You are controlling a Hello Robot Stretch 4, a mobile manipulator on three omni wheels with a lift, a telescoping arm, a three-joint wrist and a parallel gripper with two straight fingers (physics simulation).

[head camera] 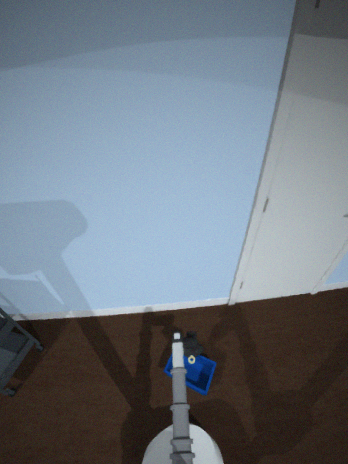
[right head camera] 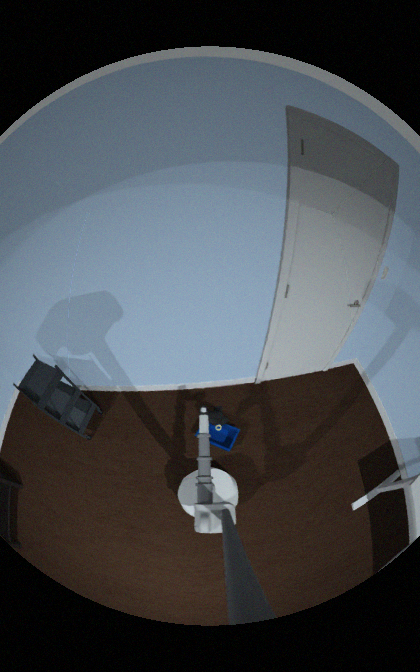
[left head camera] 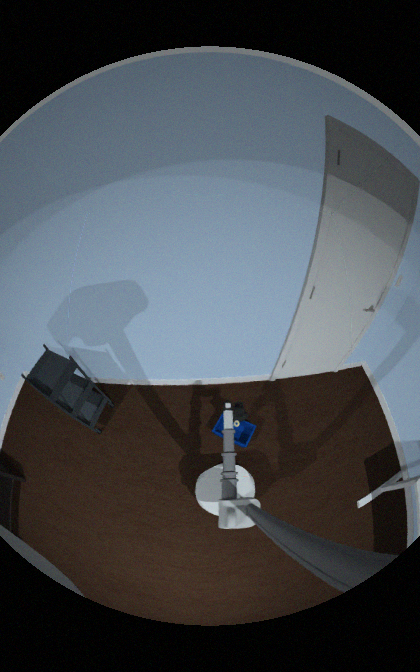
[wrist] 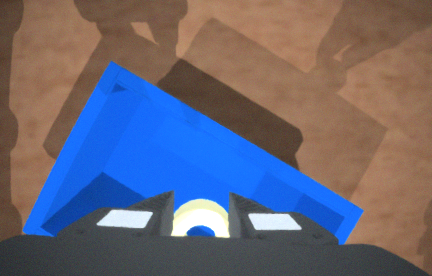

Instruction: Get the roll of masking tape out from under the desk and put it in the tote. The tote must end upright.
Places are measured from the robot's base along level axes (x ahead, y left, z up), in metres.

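Where they show: gripper, fingertip midpoint: (head camera: pixel 191 355) (left head camera: pixel 236 420) (wrist: pixel 201 209).
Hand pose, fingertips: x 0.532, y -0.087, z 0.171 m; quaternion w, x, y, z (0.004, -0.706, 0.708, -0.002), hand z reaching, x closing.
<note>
Things, the pixels of their top centre, and the offset from my fingertips.
- masking tape, middle of its top: (wrist: pixel 200 241) (head camera: pixel 191 359) (left head camera: pixel 236 422) dy +0.000, dx -0.021, dz +0.005 m
- blue tote, middle of its top: (wrist: pixel 192 226) (head camera: pixel 190 367) (left head camera: pixel 234 428) dy +0.009, dx -0.043, dz -0.079 m
The roll of masking tape (head camera: pixel 192 356) (left head camera: pixel 237 420) (right head camera: pixel 218 425) (wrist: pixel 201 216) is pale yellow, with blue showing through its hole in the wrist view. My gripper (wrist: pixel 201 209) is shut on it, one dark finger on each side. The blue tote (head camera: pixel 204 377) (left head camera: pixel 245 435) (right head camera: pixel 227 440) (wrist: pixel 210 145) stands upright on the floor. The roll is held above the tote's opening, near its far side in the head view. The near part of the tote is hidden behind my gripper in the wrist view. How high the roll hangs above the tote is hard to tell.
A dark grey shelf cart (head camera: pixel 17 352) (left head camera: pixel 76 414) (right head camera: pixel 65 422) stands at the left by the blue wall. A white door (head camera: pixel 295 185) (left head camera: pixel 350 280) (right head camera: pixel 325 280) is at the back right. A white desk leg (left head camera: pixel 380 491) (right head camera: pixel 375 492) shows at the right.
</note>
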